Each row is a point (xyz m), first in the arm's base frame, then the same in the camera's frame.
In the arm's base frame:
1: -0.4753 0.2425 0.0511
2: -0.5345 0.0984 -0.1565
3: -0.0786 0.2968 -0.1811
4: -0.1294 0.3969 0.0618
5: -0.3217 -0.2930 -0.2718
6: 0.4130 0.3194 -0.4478
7: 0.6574 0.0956 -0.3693
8: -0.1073 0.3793 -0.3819
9: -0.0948 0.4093 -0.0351
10: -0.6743 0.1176 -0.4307
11: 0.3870 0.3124 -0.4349
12: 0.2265 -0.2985 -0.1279
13: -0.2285 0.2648 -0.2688
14: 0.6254 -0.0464 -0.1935
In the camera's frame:
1: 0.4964 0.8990 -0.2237
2: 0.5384 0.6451 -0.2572
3: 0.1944 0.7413 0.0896
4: 0.2313 0.9991 0.0280
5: 0.2267 0.3483 -0.4201
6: -0.1995 0.5403 0.4328
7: -0.5170 0.4972 0.3174
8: 0.2868 0.6126 0.2407
9: 0.2218 0.9240 0.0989
10: 0.7241 0.4175 -0.1632
11: -0.1805 0.5469 0.4107
12: -0.3049 0.4840 -0.2776
13: 0.3369 0.6455 0.0483
14: -0.5701 0.5717 0.1083

